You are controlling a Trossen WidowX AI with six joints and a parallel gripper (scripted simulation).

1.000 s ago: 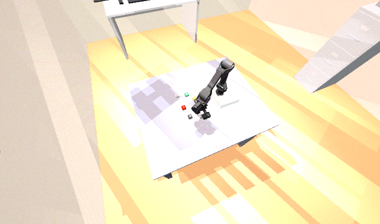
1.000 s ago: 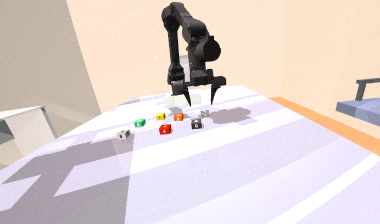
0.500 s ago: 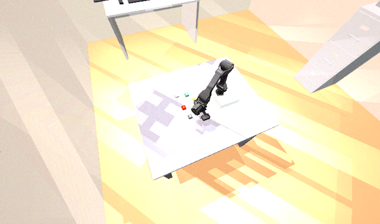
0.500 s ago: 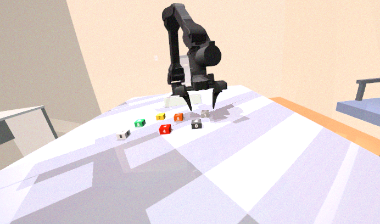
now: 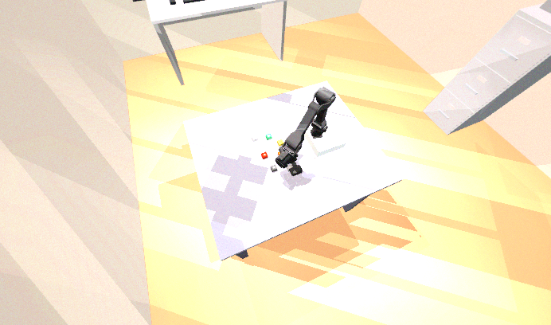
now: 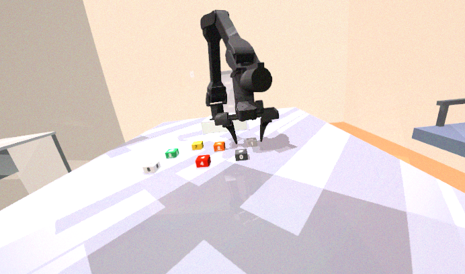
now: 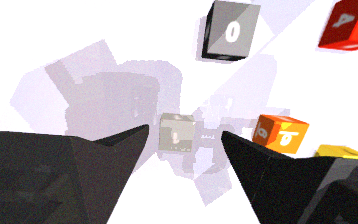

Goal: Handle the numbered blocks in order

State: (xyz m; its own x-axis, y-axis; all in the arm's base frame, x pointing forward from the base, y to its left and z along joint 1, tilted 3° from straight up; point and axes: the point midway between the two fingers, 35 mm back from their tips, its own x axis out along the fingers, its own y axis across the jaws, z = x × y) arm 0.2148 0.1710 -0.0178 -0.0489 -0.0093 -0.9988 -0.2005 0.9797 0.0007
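My gripper tip is 13 cm short of the red block and 10 cm to the left of it. Also, from my gripper tip: yellow block 17 cm to the right, 1 cm ahead; then orange block 9 cm to the right, 2 cm ahead; then dark grey block 9 cm ahead, 1 cm to the right.
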